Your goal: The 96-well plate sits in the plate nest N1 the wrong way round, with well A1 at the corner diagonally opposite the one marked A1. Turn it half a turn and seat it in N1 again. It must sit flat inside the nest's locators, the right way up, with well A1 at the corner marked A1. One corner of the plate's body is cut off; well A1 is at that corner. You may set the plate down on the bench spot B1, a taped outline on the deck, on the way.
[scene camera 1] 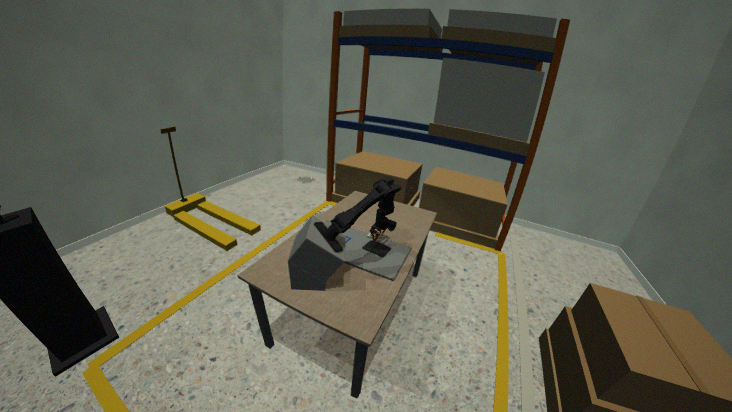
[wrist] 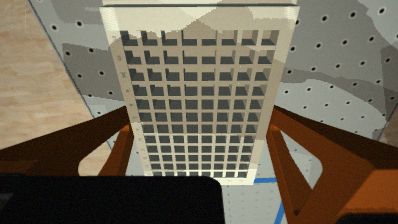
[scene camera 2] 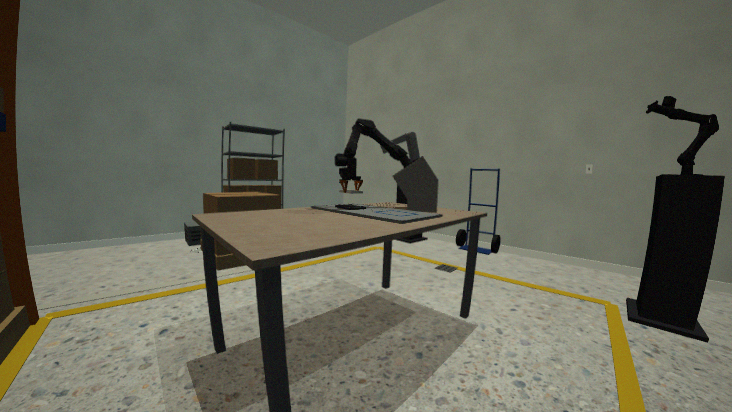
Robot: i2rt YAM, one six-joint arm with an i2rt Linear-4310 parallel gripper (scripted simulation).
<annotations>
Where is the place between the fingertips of the gripper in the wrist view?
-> At 199, 111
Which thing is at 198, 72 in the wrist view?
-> A cream 96-well plate.
</annotations>
